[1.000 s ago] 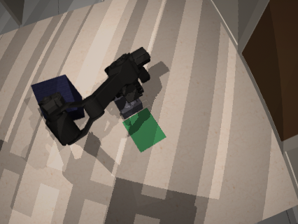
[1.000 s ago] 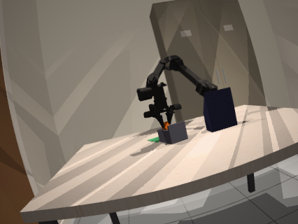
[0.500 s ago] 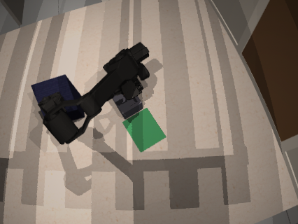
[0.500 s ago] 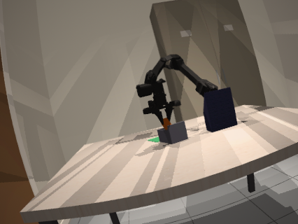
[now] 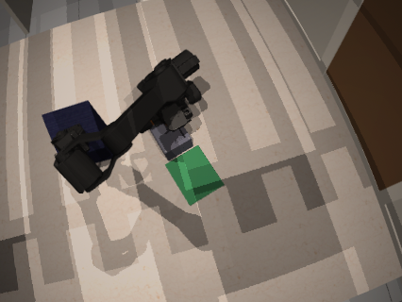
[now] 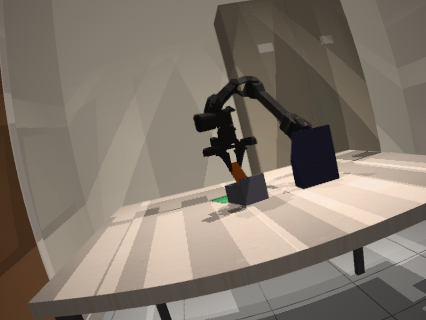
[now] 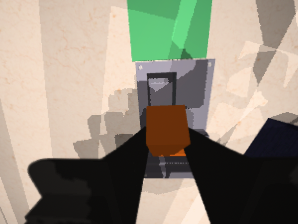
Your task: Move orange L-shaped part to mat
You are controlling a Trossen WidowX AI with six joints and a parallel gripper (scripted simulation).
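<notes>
My gripper tip is 20 mm short of the green mat, 140 mm to the left of it and 130 mm above it. Also, from my gripper tip: orange L-shaped part 20 mm behind, 30 mm to the left, 30 mm below.
</notes>
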